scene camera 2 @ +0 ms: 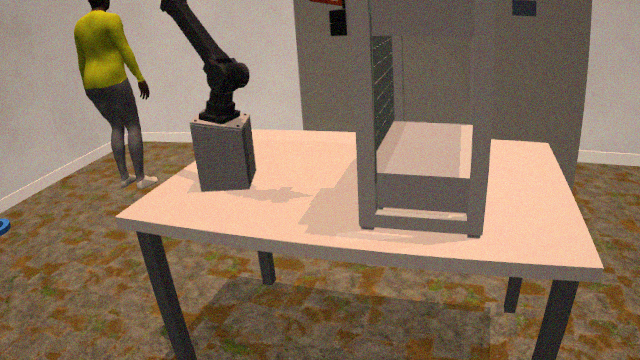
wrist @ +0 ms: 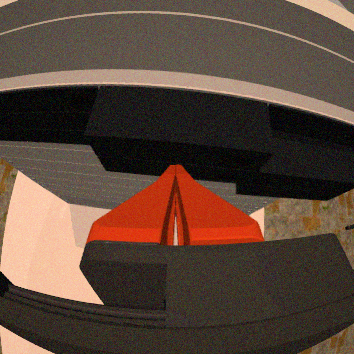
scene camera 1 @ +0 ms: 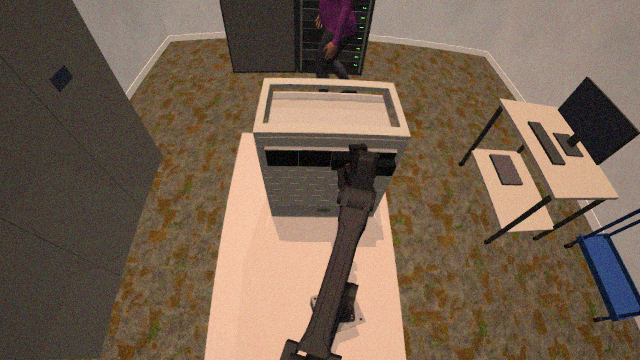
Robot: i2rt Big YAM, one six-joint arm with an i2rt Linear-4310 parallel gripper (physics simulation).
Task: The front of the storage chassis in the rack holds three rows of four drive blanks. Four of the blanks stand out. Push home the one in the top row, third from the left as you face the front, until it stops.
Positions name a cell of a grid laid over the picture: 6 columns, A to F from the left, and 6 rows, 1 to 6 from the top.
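There's a rack here: scene camera 1 (C3) shows it, scene camera 2 (E3) does too, and you get it in the wrist view (E2) as well.
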